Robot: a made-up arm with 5 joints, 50 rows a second.
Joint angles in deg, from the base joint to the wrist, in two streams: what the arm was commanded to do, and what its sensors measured. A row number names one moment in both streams.
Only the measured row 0 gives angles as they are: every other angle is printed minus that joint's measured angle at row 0.
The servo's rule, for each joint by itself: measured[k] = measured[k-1] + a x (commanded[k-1-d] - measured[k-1]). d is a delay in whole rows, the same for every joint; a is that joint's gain. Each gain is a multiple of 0.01, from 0.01 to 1. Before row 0 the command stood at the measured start. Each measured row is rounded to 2 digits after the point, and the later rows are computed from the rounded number. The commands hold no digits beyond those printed.
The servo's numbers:
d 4
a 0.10 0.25 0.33 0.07 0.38
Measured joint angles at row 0:
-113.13 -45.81 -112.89 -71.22 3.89
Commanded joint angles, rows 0 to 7:
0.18 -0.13 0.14 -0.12 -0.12
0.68 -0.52 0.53 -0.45 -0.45
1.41 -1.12 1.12 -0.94 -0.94
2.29 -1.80 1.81 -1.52 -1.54
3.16 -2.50 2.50 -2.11 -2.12
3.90 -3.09 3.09 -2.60 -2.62
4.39 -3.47 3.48 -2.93 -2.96
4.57 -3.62 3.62 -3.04 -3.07
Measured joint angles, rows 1 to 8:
0.00 0.00 0.00 0.00 0.00
0.00 0.00 0.00 0.00 0.00
0.00 0.00 0.00 0.00 0.00
0.00 0.00 0.00 0.00 0.00
0.02 -0.03 0.05 -0.01 -0.05
0.09 -0.15 0.21 -0.04 -0.20
0.22 -0.39 0.51 -0.10 -0.48
0.43 -0.74 0.94 -0.20 -0.88

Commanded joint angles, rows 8 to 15:
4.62 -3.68 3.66 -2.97 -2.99
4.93 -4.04 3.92 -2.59 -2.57
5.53 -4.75 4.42 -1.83 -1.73
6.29 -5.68 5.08 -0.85 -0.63
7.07 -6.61 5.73 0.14 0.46
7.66 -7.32 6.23 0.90 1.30
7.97 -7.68 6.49 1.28 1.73
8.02 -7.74 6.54 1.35 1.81
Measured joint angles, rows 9 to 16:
0.70 -1.18 1.45 -0.33 -1.35
1.02 -1.66 1.99 -0.49 -1.83
1.36 -2.11 2.48 -0.66 -2.26
1.68 -2.49 2.86 -0.83 -2.57
1.97 -2.79 3.12 -0.98 -2.73
2.27 -3.10 3.38 -1.09 -2.67
2.60 -3.51 3.72 -1.14 -2.31
2.97 -4.05 4.17 -1.12 -1.67

